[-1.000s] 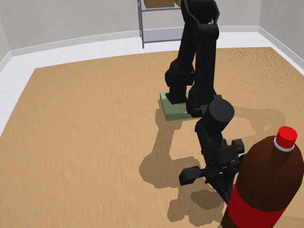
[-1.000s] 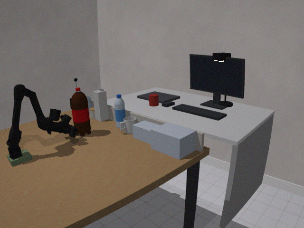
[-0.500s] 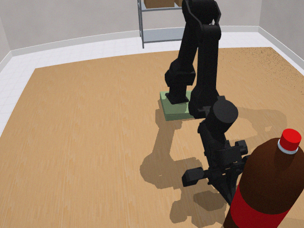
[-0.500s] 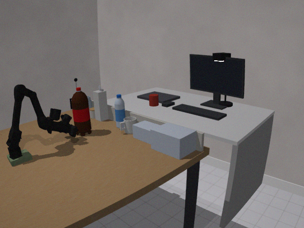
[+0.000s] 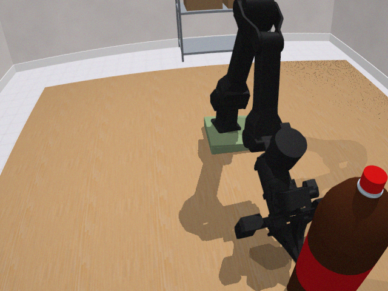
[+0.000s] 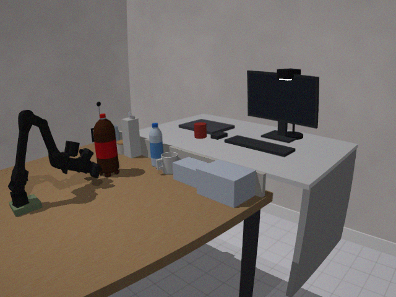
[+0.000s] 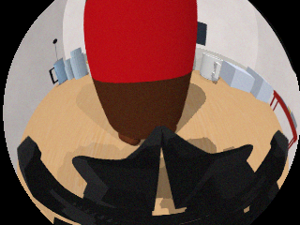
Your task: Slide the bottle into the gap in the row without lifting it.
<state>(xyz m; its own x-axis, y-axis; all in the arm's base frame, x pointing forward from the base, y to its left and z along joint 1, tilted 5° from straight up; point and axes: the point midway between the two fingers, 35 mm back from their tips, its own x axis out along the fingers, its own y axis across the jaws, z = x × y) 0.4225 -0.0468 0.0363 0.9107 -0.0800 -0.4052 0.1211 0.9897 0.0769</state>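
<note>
The cola bottle is 8 cm ahead of my hand, 1 cm to the left of it and 9 cm above it. From my hand the other things lie so: water bottle 31 cm ahead, 13 cm to the right, 5 cm above; jar 39 cm ahead, 29 cm to the left, 1 cm above; grey box 17 cm ahead, 60 cm to the right.
</note>
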